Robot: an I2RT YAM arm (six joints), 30 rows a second.
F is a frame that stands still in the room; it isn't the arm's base.
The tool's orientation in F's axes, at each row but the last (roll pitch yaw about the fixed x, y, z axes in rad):
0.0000, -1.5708, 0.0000
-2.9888, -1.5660, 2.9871
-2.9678, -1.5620, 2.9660
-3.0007, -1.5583, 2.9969
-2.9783, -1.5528, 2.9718
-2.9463, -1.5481, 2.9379
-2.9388, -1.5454, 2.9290
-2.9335, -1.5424, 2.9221
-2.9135, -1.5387, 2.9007
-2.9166, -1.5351, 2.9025
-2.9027, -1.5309, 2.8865
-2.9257, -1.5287, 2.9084
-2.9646, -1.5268, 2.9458
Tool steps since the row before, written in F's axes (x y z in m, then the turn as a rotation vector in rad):
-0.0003, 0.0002, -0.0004, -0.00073, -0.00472, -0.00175
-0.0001, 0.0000, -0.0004, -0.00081, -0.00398, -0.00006
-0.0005, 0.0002, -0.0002, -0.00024, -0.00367, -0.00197
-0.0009, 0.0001, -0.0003, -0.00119, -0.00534, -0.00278
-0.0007, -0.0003, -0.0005, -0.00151, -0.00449, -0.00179
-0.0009, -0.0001, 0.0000, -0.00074, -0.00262, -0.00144
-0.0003, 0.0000, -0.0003, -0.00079, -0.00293, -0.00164
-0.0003, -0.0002, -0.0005, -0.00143, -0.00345, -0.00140
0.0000, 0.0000, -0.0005, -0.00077, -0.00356, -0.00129
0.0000, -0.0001, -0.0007, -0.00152, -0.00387, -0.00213
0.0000, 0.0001, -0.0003, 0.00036, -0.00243, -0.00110
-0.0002, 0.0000, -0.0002, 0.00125, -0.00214, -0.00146
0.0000, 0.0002, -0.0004, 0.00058, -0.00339, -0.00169
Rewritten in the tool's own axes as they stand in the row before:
-0.0004, 0.0002, 0.0003, -0.00175, -0.00472, 0.00073
-0.0004, 0.0000, 0.0001, -0.00006, -0.00398, 0.00080
-0.0002, 0.0002, 0.0005, -0.00197, -0.00367, 0.00025
-0.0003, 0.0001, 0.0009, -0.00277, -0.00534, 0.00120
-0.0005, -0.0003, 0.0007, -0.00178, -0.00449, 0.00151
0.0000, -0.0001, 0.0009, -0.00144, -0.00262, 0.00075
-0.0003, 0.0000, 0.0003, -0.00164, -0.00293, 0.00080
-0.0005, -0.0002, 0.0003, -0.00138, -0.00346, 0.00143
-0.0005, 0.0000, 0.0000, -0.00129, -0.00356, 0.00076
-0.0007, -0.0001, 0.0000, -0.00211, -0.00387, 0.00154
-0.0003, 0.0001, 0.0000, -0.00114, -0.00241, -0.00036
-0.0002, 0.0000, 0.0002, -0.00153, -0.00210, -0.00123
-0.0004, 0.0002, 0.0000, -0.00174, -0.00337, -0.00057

